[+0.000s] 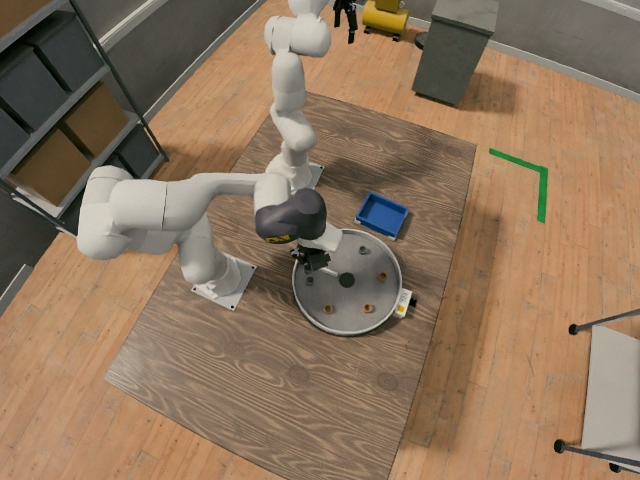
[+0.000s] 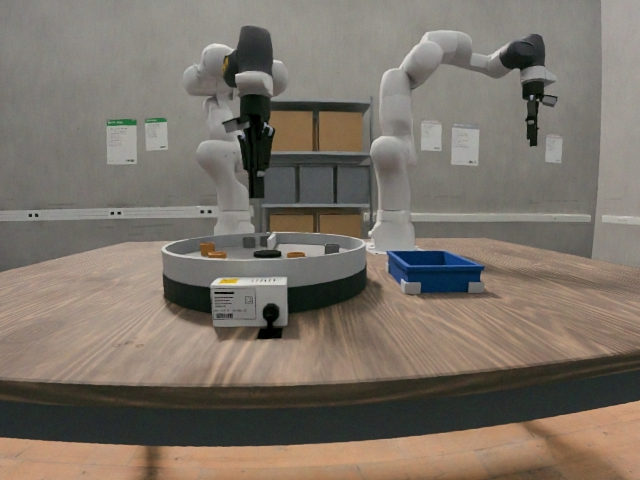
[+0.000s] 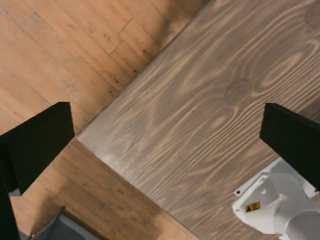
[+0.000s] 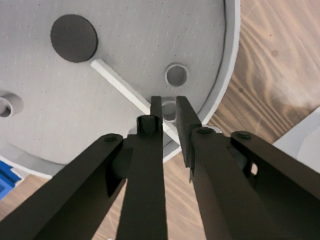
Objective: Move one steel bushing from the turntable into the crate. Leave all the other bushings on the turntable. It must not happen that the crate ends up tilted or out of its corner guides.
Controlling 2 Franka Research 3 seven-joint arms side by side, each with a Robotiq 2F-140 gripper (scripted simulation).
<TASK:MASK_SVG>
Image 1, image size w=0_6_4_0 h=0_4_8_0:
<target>blue crate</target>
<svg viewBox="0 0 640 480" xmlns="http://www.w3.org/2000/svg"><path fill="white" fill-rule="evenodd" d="M369 191L356 215L356 220L365 227L387 237L391 236L394 238L409 208Z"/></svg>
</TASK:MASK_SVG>
